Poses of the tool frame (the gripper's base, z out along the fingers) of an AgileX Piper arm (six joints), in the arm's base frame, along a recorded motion.
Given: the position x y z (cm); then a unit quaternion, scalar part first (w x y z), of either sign.
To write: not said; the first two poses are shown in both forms.
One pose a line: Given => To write
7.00 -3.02 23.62 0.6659 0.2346 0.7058 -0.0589 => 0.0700 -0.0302 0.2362 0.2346 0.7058 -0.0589 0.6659
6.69 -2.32 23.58 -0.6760 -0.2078 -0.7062 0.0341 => 0.0669 -0.0232 0.2358 0.2078 0.7062 -0.0341 0.6760
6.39 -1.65 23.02 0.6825 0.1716 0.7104 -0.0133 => 0.0639 -0.0165 0.2302 0.1716 0.7104 -0.0133 0.6825
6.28 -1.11 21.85 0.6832 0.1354 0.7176 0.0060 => 0.0628 -0.0111 0.2185 0.1354 0.7176 0.0060 0.6832
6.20 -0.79 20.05 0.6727 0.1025 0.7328 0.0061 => 0.0620 -0.0079 0.2005 0.1025 0.7328 0.0061 0.6727
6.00 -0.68 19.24 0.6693 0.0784 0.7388 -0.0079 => 0.0600 -0.0068 0.1924 0.0784 0.7388 -0.0079 0.6693
